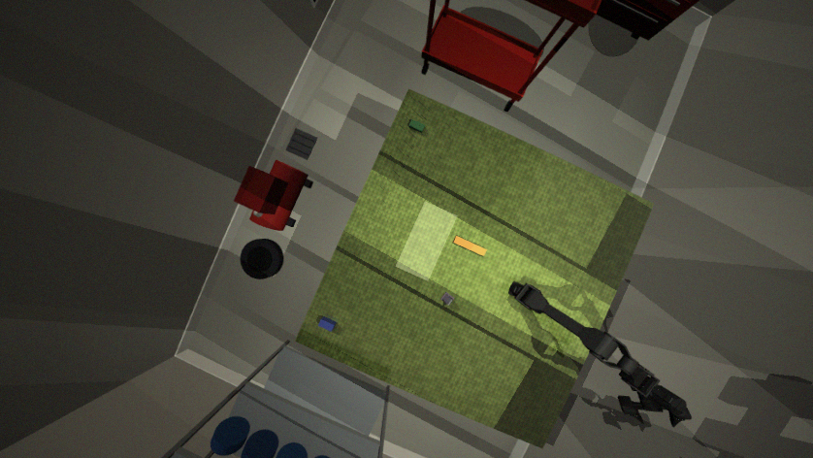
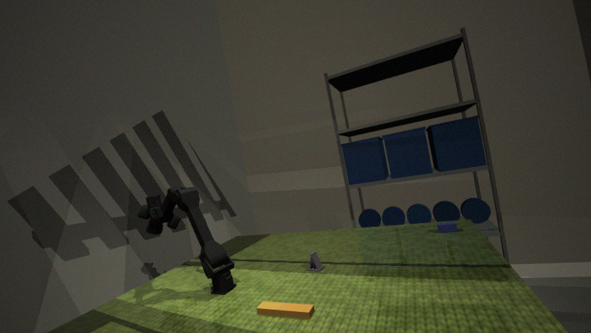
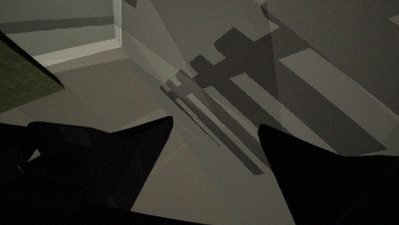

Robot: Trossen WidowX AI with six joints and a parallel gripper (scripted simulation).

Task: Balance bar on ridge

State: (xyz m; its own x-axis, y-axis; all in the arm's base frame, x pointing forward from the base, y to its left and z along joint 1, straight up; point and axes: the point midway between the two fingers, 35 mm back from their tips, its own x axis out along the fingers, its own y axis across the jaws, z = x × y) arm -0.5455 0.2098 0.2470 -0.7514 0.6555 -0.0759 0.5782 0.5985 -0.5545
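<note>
The bar lies 86 cm ahead of my gripper tip, 33 cm to the right of it and 24 cm below it. From my gripper tip the other things lie so: green block: 131 cm ahead, 73 cm to the right, 24 cm below; then small blue block: 131 cm ahead, 27 cm to the left, 23 cm below.
</note>
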